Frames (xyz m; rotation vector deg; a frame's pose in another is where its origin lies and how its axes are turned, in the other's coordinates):
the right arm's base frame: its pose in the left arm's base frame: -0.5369 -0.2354 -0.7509 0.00 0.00 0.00
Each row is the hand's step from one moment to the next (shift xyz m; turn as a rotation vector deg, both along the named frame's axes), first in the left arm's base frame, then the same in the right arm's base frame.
Working: the left arm's base frame: its pose in the right arm's base frame: 0.5369 0.2354 0.7509 0.00 0.00 0.00

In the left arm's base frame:
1: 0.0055 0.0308 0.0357 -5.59 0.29 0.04
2: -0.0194 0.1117 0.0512 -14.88 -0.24 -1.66
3: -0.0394 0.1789 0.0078 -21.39 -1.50 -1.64
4: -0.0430 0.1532 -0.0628 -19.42 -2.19 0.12
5: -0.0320 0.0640 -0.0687 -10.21 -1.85 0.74
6: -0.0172 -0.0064 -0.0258 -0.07 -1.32 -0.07
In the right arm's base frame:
1: 0.0055 0.0308 0.0357 -5.59 0.29 0.04
2: -0.0194 0.1117 0.0512 -14.88 -0.24 -1.66
3: -0.0394 0.1789 0.0078 -21.39 -1.50 -1.64
4: -0.0430 0.1532 -0.0628 -19.42 -2.19 0.12
5: -0.0320 0.0640 -0.0687 -10.21 -1.85 0.74
6: -0.0172 -0.0064 -0.0258 -0.07 -1.32 -0.07

